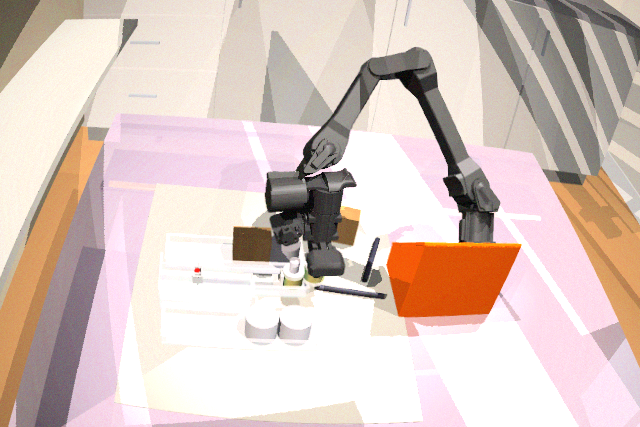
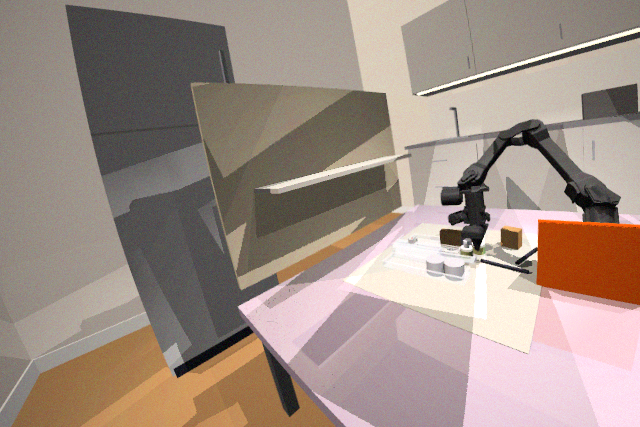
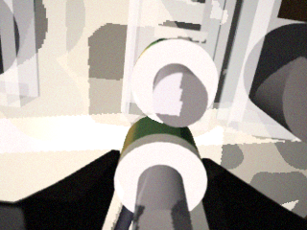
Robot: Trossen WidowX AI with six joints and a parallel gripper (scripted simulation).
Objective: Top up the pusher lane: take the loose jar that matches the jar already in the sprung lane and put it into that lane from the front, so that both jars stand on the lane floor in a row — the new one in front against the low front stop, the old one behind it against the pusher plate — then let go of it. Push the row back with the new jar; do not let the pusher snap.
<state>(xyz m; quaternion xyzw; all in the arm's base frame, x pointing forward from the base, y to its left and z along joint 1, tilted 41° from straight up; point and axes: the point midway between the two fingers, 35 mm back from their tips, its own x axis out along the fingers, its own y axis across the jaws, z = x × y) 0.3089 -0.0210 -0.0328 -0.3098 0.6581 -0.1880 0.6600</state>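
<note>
My gripper tip is now 180 mm short of the clear sprung lane, 50 mm to the right of it and 40 mm above it.
</note>
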